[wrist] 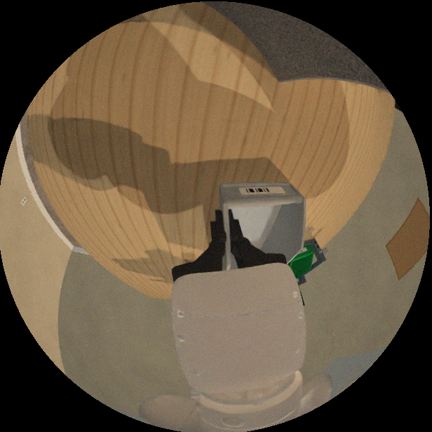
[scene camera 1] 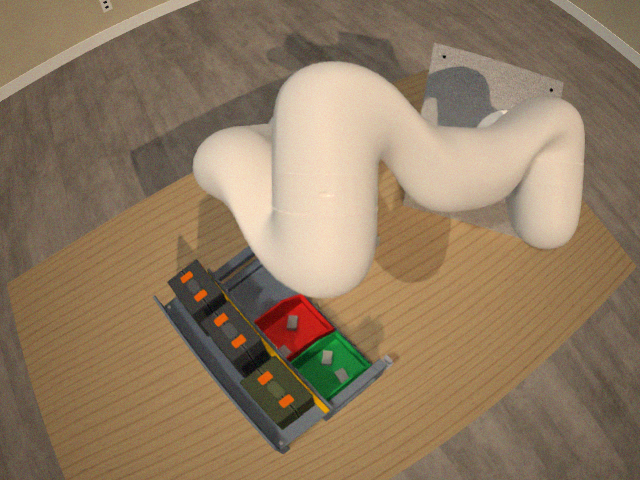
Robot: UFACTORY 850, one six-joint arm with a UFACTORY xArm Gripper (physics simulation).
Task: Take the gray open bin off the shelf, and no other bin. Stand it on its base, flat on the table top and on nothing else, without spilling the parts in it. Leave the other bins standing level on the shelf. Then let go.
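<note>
The gray open bin [wrist: 280, 225] hangs above the table top [wrist: 125, 80] [scene camera 1: 465, 330] in the wrist view, its barcode label on the far wall. My gripper [wrist: 222, 217] is shut on its left wall, one finger on each side. No parts can be made out inside it, and its exact tilt is hard to tell. In the scene view the arm hides the gripper and this bin. The red bin [scene camera 1: 310, 333] and the green bin [scene camera 1: 315, 374] [wrist: 302, 263] stand on the shelf [scene camera 1: 222, 379] [wrist: 318, 250], with small gray parts in them.
Three dark cases with orange latches [scene camera 1: 193, 286] [scene camera 1: 232, 330] [scene camera 1: 276, 390] stand in a row on the shelf's other side, behind a yellow strip [scene camera 1: 320, 404]. The arm [scene camera 1: 325, 180] reaches over the shelf's back end. The mounting plate [scene camera 1: 516, 77] is at the back right.
</note>
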